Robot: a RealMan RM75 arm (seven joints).
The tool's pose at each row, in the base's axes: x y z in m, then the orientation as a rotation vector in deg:
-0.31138 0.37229 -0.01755 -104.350 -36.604 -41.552
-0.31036 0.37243 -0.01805 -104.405 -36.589 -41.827
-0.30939 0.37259 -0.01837 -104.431 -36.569 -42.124
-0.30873 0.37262 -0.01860 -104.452 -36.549 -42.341
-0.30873 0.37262 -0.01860 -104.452 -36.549 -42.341
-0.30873 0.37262 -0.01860 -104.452 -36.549 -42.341
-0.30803 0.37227 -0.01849 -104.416 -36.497 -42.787
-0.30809 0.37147 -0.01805 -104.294 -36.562 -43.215
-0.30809 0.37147 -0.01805 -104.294 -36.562 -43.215
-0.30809 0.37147 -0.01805 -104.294 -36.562 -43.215
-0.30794 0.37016 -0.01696 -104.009 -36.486 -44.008
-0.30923 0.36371 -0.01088 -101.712 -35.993 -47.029
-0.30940 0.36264 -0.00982 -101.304 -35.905 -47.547
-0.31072 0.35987 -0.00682 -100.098 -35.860 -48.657
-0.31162 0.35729 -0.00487 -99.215 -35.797 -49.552
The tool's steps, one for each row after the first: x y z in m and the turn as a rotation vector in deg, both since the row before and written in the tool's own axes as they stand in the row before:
0.00034 0.00099 0.00046 -0.159 0.141 -0.124
0.00043 0.00084 0.00042 -0.144 0.167 -0.133
0.00028 0.00060 0.00022 -0.107 0.124 -0.093
0.00000 0.00000 0.00000 0.000 0.000 0.000
0.00000 0.00000 0.00000 0.000 0.000 0.000
0.00052 0.00055 -0.00022 -0.153 0.292 -0.188
0.00022 -0.00004 -0.00089 -0.060 0.261 -0.263
0.00000 0.00000 0.00000 0.000 0.000 0.000
0.00000 0.00000 0.00000 0.000 0.000 0.000
0.00080 -0.00011 -0.00151 -0.083 0.601 -0.355
0.00324 -0.00239 -0.00800 0.677 2.892 -1.270
0.00068 -0.00040 -0.00129 0.122 0.503 -0.219
0.00145 -0.00183 -0.00360 0.558 1.154 -0.580
0.00096 -0.00099 -0.00306 0.363 0.904 -0.453

